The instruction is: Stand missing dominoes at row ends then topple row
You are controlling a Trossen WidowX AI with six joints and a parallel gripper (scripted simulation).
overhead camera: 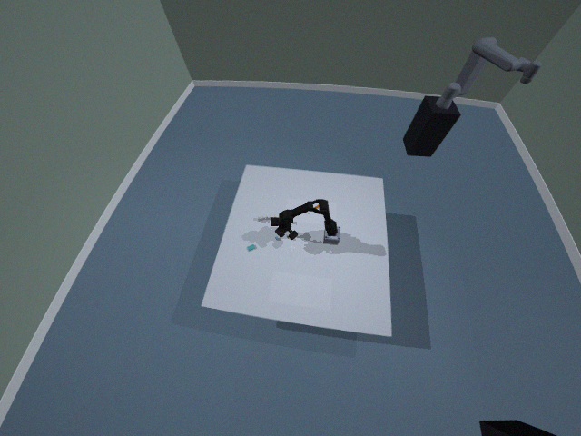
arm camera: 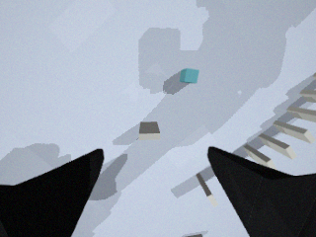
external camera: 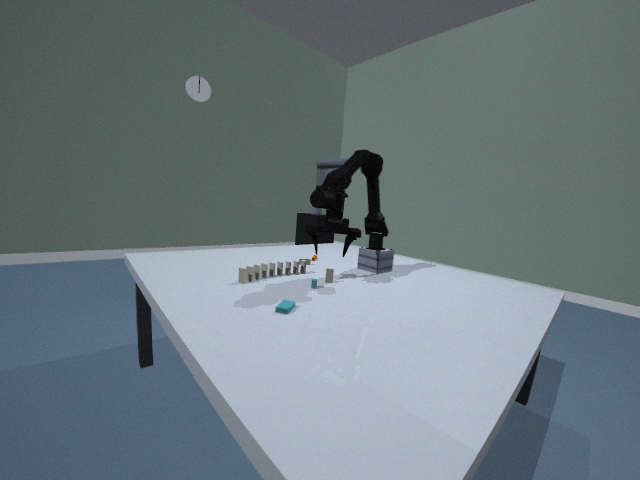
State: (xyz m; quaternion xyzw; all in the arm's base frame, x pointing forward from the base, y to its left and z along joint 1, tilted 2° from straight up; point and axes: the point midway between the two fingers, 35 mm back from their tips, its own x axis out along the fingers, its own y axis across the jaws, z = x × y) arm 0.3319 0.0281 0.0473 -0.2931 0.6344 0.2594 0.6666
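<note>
The orange piece is 250 mm behind my gripper tip, 310 mm to the right of it and 90 mm below it. From my gripper tip the other things lie so: flat teal block: 270 mm ahead, 100 mm to the left, 90 mm below.
</note>
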